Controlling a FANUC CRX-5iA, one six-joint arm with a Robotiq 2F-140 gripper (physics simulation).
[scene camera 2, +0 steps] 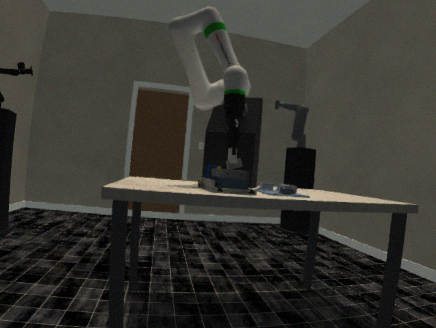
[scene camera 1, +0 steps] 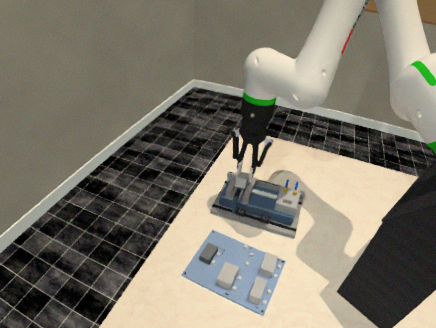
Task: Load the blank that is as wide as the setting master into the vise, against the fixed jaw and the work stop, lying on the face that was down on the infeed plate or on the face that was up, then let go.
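Frame: origin at the arm's base, x ahead, y left, z up, level; millimetres.
Seen in the pictures: gripper, between the fingertips: (scene camera 2: 231,163) (scene camera 1: 244,178).
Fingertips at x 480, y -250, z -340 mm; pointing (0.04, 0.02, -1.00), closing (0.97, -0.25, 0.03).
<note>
A point is followed by its place in that frame.
My gripper (scene camera 1: 245,176) @[x 480, y -250, z -340 mm] (scene camera 2: 233,153) points down over the left part of the vise in scene camera 1 and is shut on a light grey blank (scene camera 1: 241,183) @[x 487, y -212, z -332 mm] (scene camera 2: 234,163) @[x 499, y -248, z -340 mm]. The blank is at the vise's jaw tops and looks slightly tilted in scene camera 2. Whether it touches the fixed jaw or the work stop is too small to tell. The blue-grey vise (scene camera 1: 272,213) @[x 371, y -170, z -408 mm] (scene camera 2: 231,179) @[x 541, y -278, z -406 mm] stands on the table. The blue infeed plate (scene camera 1: 232,252) @[x 484, y -26, z -454 mm] (scene camera 2: 300,195) @[x 604, y 36, z -454 mm] bears a dark grey block (scene camera 1: 209,253) @[x 550, y 7, z -429 mm] and light grey blocks (scene camera 1: 228,276) @[x 485, y 78, z -418 mm] (scene camera 1: 269,265) @[x 374, y 24, z -418 mm] (scene camera 1: 258,290) @[x 400, y 106, z -418 mm]. Which is the setting master is unclear.
A grey block with blue and orange pins (scene camera 1: 288,199) @[x 325, y -204, z -367 mm] sits on the vise's right end in scene camera 1. Small white pegs stand on the infeed plate. The pale table (scene camera 1: 165,280) @[x 660, y 101, z -462 mm] (scene camera 2: 165,193) @[x 594, y -556, z -468 mm] carries vise and plate. A dark pedestal (scene camera 1: 395,250) @[x 127, y 91, z -195 mm] stands at the right.
</note>
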